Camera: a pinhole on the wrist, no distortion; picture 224 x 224 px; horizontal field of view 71.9 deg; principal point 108.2 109.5 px. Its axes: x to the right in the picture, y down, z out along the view. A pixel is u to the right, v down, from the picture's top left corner.
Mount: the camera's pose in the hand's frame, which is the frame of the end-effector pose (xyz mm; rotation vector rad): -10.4 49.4 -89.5 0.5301 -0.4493 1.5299
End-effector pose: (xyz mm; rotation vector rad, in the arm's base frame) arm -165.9 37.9 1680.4 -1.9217 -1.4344 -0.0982
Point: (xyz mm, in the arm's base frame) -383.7 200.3 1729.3
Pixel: 65.6 81.5
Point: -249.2 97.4 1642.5
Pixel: 120.9 110.8
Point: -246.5 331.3 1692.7
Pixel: 124.3 14.2
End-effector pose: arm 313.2 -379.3 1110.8 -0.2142 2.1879 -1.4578
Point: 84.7 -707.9 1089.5
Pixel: outside the picture
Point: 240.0 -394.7 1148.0
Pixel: 38.2 19.1
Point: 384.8 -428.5 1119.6
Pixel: 144.5 149.6
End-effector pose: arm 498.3 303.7 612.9 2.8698 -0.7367 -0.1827
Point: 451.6 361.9 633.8
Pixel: 76.2 215.0
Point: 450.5 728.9 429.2
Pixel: 26.1 200.9
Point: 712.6 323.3 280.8
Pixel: 119.4 45.0
